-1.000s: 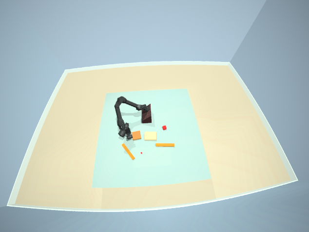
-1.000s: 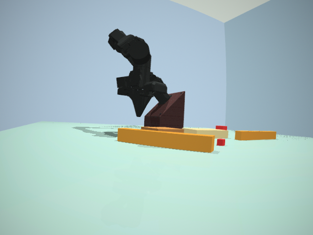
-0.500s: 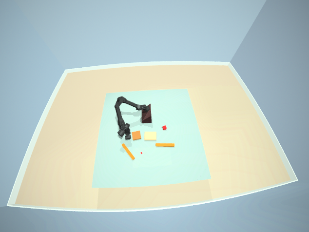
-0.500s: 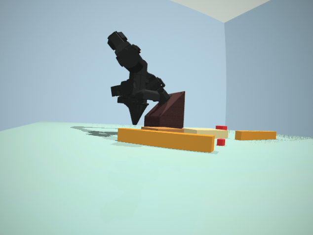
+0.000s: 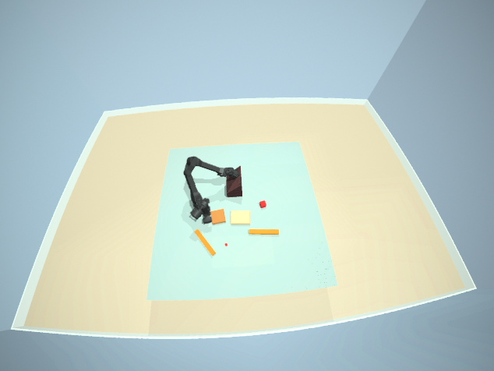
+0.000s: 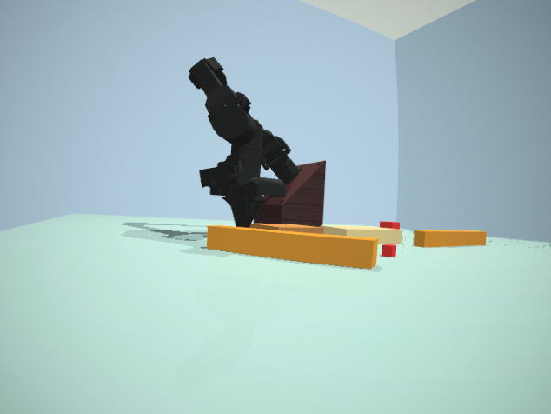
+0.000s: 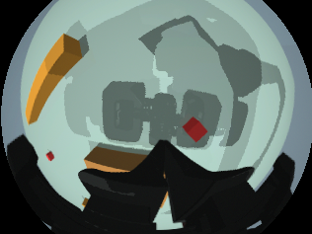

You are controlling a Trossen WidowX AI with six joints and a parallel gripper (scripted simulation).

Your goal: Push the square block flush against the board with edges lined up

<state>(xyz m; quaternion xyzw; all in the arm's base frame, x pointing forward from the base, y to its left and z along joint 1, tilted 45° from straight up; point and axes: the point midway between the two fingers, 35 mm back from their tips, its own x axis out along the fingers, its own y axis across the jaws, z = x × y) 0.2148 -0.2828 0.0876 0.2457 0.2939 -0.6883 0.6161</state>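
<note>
My gripper tip is 7 cm to the right of the orange square block, 3 cm short of it and 1 cm below it. Also, from my gripper tip: red cube (43 cm to the left, 1 cm above); cream square block (24 cm to the left, 7 cm ahead, 1 cm above).
</note>
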